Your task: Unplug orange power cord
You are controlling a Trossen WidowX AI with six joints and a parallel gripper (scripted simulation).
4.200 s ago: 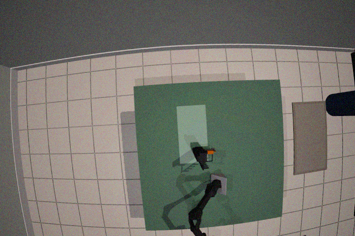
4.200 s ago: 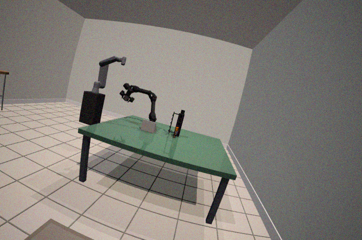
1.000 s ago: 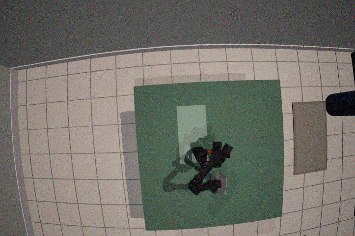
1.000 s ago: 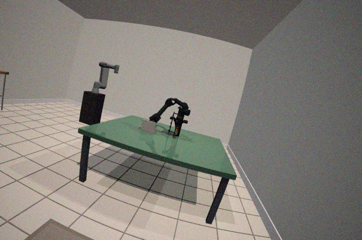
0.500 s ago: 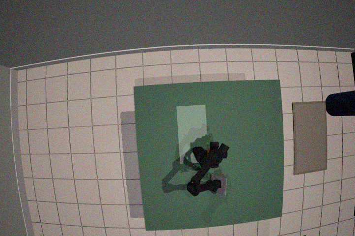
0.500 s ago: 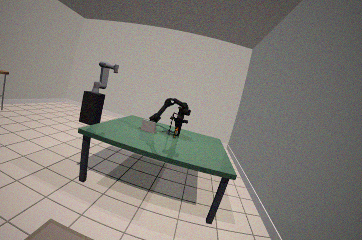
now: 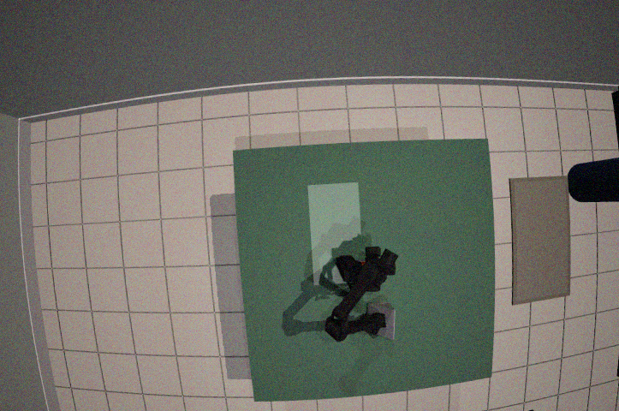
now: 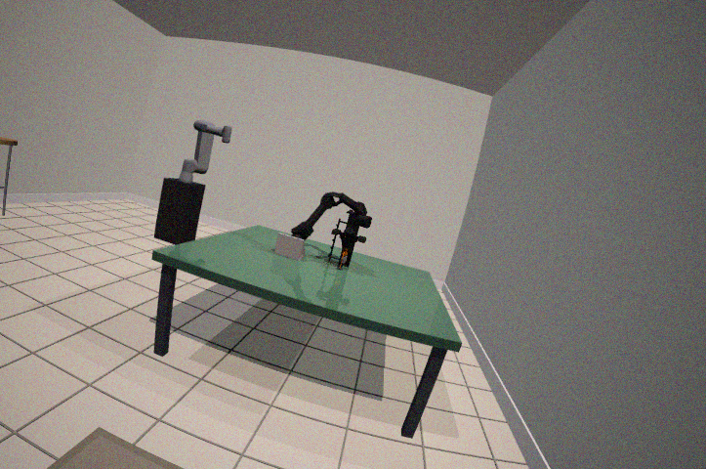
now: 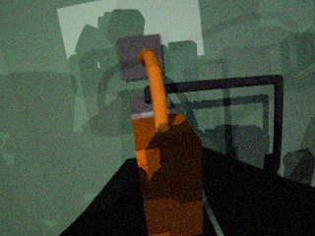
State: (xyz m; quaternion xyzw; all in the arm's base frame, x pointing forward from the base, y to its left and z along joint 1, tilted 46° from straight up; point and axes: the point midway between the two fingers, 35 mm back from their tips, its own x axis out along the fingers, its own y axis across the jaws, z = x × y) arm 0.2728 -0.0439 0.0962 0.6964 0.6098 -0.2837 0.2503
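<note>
My gripper tip is now 3 cm to the right of the orange plug.
</note>
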